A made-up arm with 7 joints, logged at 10 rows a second.
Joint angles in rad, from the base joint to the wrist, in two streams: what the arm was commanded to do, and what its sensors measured. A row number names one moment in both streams.
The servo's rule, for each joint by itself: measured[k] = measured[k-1] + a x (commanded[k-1-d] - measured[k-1]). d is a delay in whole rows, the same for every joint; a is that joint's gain. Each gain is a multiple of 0.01, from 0.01 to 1. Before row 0 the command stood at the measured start. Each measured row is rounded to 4 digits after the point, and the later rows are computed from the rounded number. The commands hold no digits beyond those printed.
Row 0, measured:
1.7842, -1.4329, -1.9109, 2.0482, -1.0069, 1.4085, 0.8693
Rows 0 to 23, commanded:
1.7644, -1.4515, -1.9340, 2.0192, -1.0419, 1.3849, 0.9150
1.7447, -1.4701, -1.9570, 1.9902, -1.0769, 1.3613, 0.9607
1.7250, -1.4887, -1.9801, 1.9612, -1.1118, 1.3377, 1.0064
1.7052, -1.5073, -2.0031, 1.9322, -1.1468, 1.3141, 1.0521
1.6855, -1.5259, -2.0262, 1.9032, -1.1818, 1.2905, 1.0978
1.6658, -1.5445, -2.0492, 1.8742, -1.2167, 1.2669, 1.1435
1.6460, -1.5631, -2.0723, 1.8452, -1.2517, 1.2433, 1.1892
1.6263, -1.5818, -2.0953, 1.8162, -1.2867, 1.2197, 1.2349
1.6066, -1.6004, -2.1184, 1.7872, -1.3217, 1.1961, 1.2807
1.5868, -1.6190, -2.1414, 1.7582, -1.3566, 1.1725, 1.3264
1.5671, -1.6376, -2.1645, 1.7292, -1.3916, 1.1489, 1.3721
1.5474, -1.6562, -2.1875, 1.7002, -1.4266, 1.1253, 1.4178
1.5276, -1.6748, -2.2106, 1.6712, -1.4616, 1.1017, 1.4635
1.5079, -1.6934, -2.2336, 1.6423, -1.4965, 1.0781, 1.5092
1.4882, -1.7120, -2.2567, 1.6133, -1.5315, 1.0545, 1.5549
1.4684, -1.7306, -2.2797, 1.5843, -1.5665, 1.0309, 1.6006
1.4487, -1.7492, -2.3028, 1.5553, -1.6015, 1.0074, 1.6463
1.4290, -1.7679, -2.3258, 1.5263, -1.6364, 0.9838, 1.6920
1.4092, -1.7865, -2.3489, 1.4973, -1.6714, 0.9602, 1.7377
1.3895, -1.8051, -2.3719, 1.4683, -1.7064, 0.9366, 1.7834
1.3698, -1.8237, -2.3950, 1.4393, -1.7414, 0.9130, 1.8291
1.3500, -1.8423, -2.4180, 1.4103, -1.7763, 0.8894, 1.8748
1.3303, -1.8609, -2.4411, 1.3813, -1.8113, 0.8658, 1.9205
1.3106, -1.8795, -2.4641, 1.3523, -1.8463, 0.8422, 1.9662
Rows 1 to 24, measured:
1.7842, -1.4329, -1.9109, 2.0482, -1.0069, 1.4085, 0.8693
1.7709, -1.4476, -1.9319, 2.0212, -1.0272, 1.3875, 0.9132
1.7533, -1.4654, -1.9547, 1.9924, -1.0560, 1.3642, 0.9588
1.7343, -1.4838, -1.9778, 1.9634, -1.0884, 1.3406, 1.0045
1.7148, -1.5024, -2.0008, 1.9344, -1.1223, 1.3170, 1.0502
1.6952, -1.5210, -2.0239, 1.9054, -1.1568, 1.2934, 1.0959
1.6755, -1.5396, -2.0469, 1.8764, -1.1915, 1.2698, 1.1416
1.6557, -1.5582, -2.0700, 1.8474, -1.2264, 1.2462, 1.1873
1.6360, -1.5768, -2.0930, 1.8184, -1.2614, 1.2226, 1.2330
1.6163, -1.5954, -2.1161, 1.7894, -1.2964, 1.1990, 1.2788
1.5965, -1.6140, -2.1391, 1.7604, -1.3313, 1.1754, 1.3245
1.5768, -1.6326, -2.1622, 1.7314, -1.3663, 1.1518, 1.3702
1.5571, -1.6512, -2.1852, 1.7024, -1.4013, 1.1282, 1.4159
1.5373, -1.6698, -2.2083, 1.6734, -1.4363, 1.1046, 1.4616
1.5176, -1.6884, -2.2313, 1.6445, -1.4712, 1.0810, 1.5073
1.4979, -1.7070, -2.2544, 1.6155, -1.5062, 1.0574, 1.5530
1.4781, -1.7256, -2.2774, 1.5865, -1.5412, 1.0338, 1.5987
1.4584, -1.7442, -2.3005, 1.5575, -1.5762, 1.0103, 1.6444
1.4387, -1.7629, -2.3235, 1.5285, -1.6111, 0.9867, 1.6901
1.4189, -1.7815, -2.3466, 1.4995, -1.6461, 0.9631, 1.7358
1.3992, -1.8001, -2.3696, 1.4705, -1.6811, 0.9395, 1.7815
1.3795, -1.8187, -2.3927, 1.4415, -1.7161, 0.9159, 1.8272
1.3597, -1.8373, -2.4157, 1.4125, -1.7510, 0.8923, 1.8729
1.3400, -1.8559, -2.4388, 1.3835, -1.7860, 0.8687, 1.9186
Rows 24 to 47, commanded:
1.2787, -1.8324, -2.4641, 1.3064, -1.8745, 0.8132, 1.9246
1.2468, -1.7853, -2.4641, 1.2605, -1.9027, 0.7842, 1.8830
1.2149, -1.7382, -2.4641, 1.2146, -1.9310, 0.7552, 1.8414
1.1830, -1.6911, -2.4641, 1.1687, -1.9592, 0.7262, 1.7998
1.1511, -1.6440, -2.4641, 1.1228, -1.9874, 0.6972, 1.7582
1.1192, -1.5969, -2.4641, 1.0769, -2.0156, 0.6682, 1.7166
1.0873, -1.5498, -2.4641, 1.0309, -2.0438, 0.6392, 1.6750
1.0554, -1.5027, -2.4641, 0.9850, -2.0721, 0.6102, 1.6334
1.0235, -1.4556, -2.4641, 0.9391, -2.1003, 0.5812, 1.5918
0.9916, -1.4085, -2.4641, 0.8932, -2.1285, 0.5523, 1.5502
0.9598, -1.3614, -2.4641, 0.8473, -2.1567, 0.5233, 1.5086
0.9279, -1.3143, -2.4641, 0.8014, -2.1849, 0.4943, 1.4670
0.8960, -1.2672, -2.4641, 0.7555, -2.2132, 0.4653, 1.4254
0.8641, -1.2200, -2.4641, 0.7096, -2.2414, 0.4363, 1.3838
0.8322, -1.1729, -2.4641, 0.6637, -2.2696, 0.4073, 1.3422
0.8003, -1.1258, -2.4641, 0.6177, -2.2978, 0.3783, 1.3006
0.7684, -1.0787, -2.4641, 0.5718, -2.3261, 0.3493, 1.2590
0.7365, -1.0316, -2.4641, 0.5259, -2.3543, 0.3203, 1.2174
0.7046, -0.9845, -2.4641, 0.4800, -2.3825, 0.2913, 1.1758
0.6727, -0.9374, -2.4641, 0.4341, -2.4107, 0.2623, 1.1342
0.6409, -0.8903, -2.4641, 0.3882, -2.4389, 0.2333, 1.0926
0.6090, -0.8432, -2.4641, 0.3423, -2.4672, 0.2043, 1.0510
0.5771, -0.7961, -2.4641, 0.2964, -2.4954, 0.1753, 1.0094
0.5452, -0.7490, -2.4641, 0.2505, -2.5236, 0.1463, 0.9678
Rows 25 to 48, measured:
1.3203, -1.8745, -2.4618, 1.3545, -1.8210, 0.8451, 1.9643
1.2924, -1.8412, -2.4639, 1.3098, -1.8520, 0.8167, 1.9262
1.2618, -1.7970, -2.4641, 1.2640, -1.8814, 0.7878, 1.8847
1.2304, -1.7505, -2.4641, 1.2181, -1.9102, 0.7588, 1.8431
1.1986, -1.7036, -2.4641, 1.1722, -1.9386, 0.7298, 1.8015
1.1668, -1.6565, -2.4641, 1.1263, -1.9669, 0.7008, 1.7599
1.1349, -1.6094, -2.4641, 1.0804, -1.9951, 0.6718, 1.7183
1.1030, -1.5623, -2.4641, 1.0344, -2.0233, 0.6428, 1.6767
1.0711, -1.5152, -2.4641, 0.9885, -2.0516, 0.6138, 1.6351
1.0392, -1.4681, -2.4641, 0.9426, -2.0798, 0.5848, 1.5935
1.0073, -1.4210, -2.4641, 0.8967, -2.1080, 0.5559, 1.5519
0.9755, -1.3739, -2.4641, 0.8508, -2.1362, 0.5269, 1.5103
0.9436, -1.3268, -2.4641, 0.8049, -2.1644, 0.4979, 1.4687
0.9117, -1.2797, -2.4641, 0.7590, -2.1927, 0.4689, 1.4271
0.8798, -1.2325, -2.4641, 0.7131, -2.2209, 0.4399, 1.3855
0.8479, -1.1854, -2.4641, 0.6672, -2.2491, 0.4109, 1.3439
0.8160, -1.1383, -2.4641, 0.6212, -2.2773, 0.3819, 1.3023
0.7841, -1.0912, -2.4641, 0.5753, -2.3056, 0.3529, 1.2607
0.7522, -1.0441, -2.4641, 0.5294, -2.3338, 0.3239, 1.2191
0.7203, -0.9970, -2.4641, 0.4835, -2.3620, 0.2949, 1.1775
0.6884, -0.9499, -2.4641, 0.4376, -2.3902, 0.2659, 1.1359
0.6566, -0.9028, -2.4641, 0.3917, -2.4184, 0.2369, 1.0943
0.6247, -0.8557, -2.4641, 0.3458, -2.4467, 0.2079, 1.0527
0.5928, -0.8086, -2.4641, 0.2999, -2.4749, 0.1789, 1.0111

